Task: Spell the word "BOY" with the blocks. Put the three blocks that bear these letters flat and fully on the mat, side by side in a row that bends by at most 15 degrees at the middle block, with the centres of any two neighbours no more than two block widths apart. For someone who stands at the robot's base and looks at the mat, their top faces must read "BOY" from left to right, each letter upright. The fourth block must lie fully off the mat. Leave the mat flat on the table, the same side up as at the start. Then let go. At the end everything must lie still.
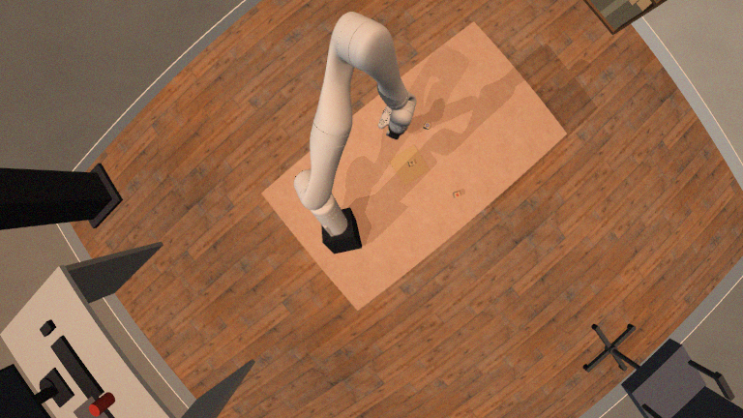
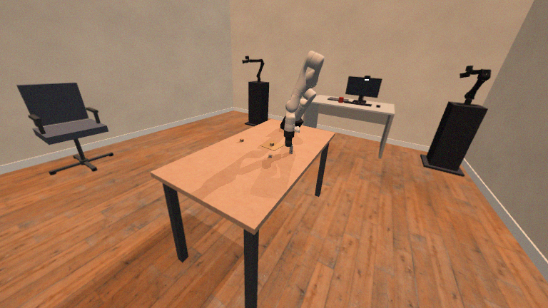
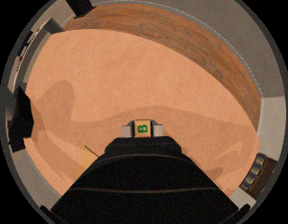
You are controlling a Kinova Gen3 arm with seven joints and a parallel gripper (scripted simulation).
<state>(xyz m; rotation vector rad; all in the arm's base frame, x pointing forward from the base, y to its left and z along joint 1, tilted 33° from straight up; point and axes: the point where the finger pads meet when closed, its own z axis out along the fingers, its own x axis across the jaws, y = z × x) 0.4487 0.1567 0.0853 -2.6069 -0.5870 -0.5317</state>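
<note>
Right now my hand is 3 cm past the mat, 18 cm to the left of it and 2 cm above it.
</note>
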